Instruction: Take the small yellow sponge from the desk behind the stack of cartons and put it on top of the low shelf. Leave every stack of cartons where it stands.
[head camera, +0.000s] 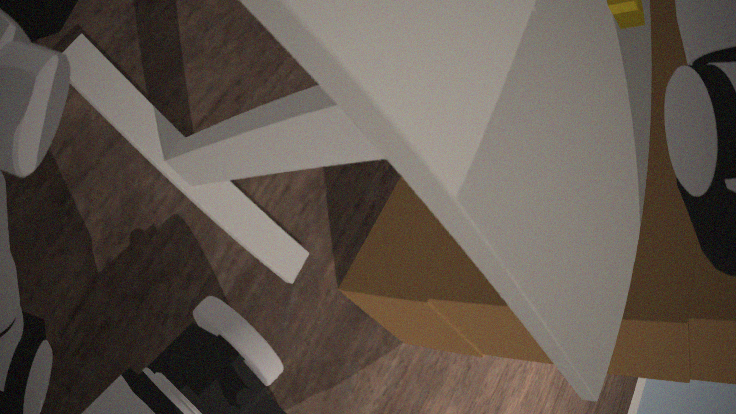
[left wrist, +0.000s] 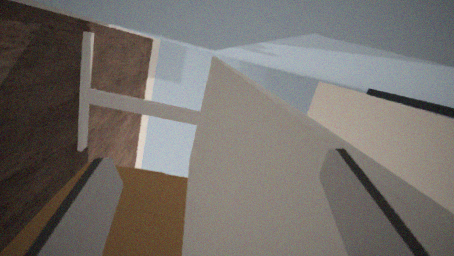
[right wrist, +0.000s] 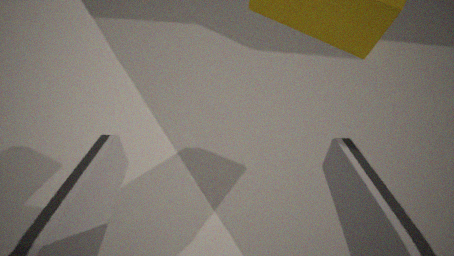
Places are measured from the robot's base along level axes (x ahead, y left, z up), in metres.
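Where they show: left gripper, fingertip midpoint: (left wrist: 220, 167); right gripper, fingertip midpoint: (right wrist: 226, 150).
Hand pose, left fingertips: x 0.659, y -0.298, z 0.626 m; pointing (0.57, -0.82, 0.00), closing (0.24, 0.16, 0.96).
Observation:
After its pixels a point has its place.
The small yellow sponge (head camera: 627, 14) @(x 0.270, y -0.804, z 0.745 m) (right wrist: 335, 30) @(x 0.310, y -0.808, z 0.735 m) lies on the pale desk (head camera: 437, 77) @(x 0.366, y -0.296, z 0.721 m) (left wrist: 250, 160) @(x 0.639, y -0.467, z 0.696 m) (right wrist: 280, 100) @(x 0.365, y -0.777, z 0.721 m), cut off by the top edge in the head and right wrist views. My right gripper (right wrist: 226, 150) @(x 0.414, y -0.745, z 0.758 m) is open and empty over the desk top; the sponge is beyond its fingertips, up and to the right in its view. My left gripper (left wrist: 220, 167) @(x 0.659, y -0.298, z 0.626 m) is open and empty, with the desk and brown cartons (head camera: 427, 247) (left wrist: 150, 200) in its view. The cartons stand beside and partly under the desk's edge. I cannot make out the low shelf for certain.
A pale desk leg with a long foot (head camera: 267, 242) (left wrist: 86, 90) stands on the wooden floor. A beige block-like piece (left wrist: 390, 130) @(x 0.911, y -1.883, z 2.439 m) with a dark strip is at the right of the left wrist view. My right arm (head camera: 689, 128) @(x 0.303, y -0.331, z 0.859 m) is beside the desk's right edge.

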